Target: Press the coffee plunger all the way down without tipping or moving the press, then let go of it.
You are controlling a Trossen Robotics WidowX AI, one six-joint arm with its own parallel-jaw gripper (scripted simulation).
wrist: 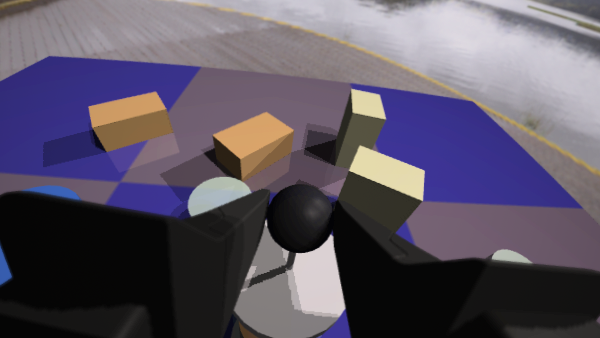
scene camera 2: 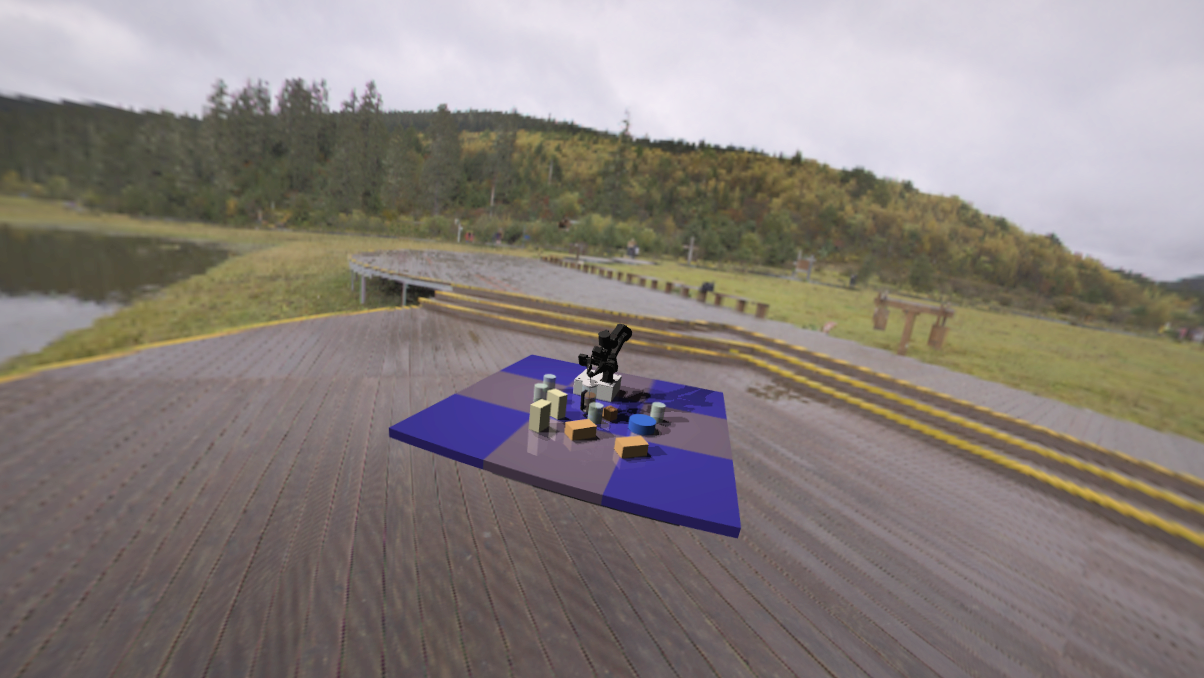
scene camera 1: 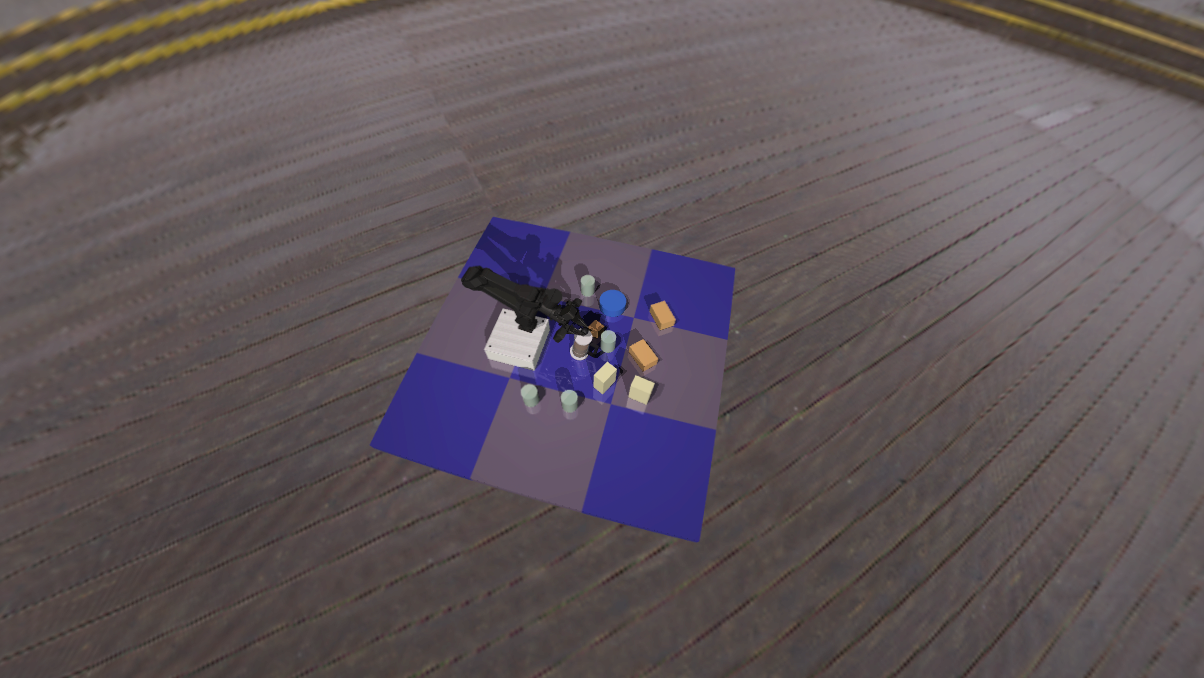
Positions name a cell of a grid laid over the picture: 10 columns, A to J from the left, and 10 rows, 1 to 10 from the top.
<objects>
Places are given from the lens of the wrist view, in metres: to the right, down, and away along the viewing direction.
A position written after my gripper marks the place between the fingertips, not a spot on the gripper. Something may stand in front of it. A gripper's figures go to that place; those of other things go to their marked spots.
my gripper (wrist: F7): 0.00, 0.02, 0.10
coffee press (wrist: E9): 0.00, 0.06, 0.12
</objects>
